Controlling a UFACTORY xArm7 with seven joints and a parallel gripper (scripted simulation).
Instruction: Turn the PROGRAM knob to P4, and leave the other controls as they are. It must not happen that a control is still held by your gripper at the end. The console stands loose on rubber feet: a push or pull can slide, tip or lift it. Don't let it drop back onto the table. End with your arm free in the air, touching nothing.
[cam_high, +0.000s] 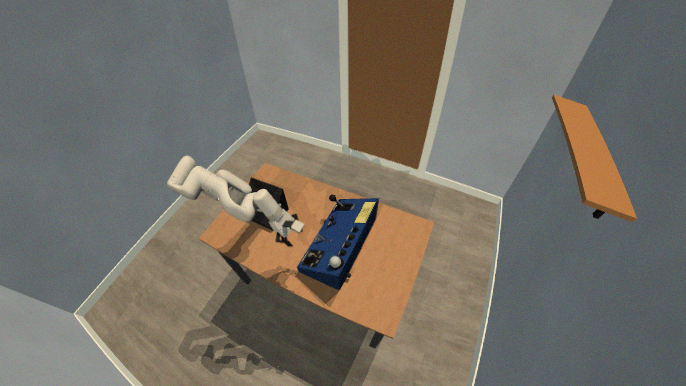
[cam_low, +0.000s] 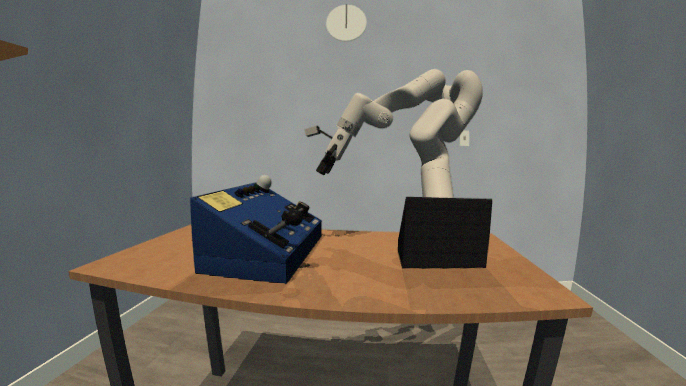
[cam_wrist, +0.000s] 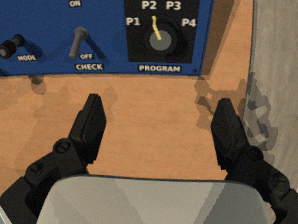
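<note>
Right now my hand is 130 mm above the check toggle, 120 mm to the right of it and 70 mm short of it. The rest, counted from my hand: mode knob: 240 mm to the left, 130 mm below, 70 mm ahead; black lever: 360 mm to the left, 120 mm below, 50 mm ahead; blue console: 180 mm to the left, 150 mm below, 110 mm ahead.
</note>
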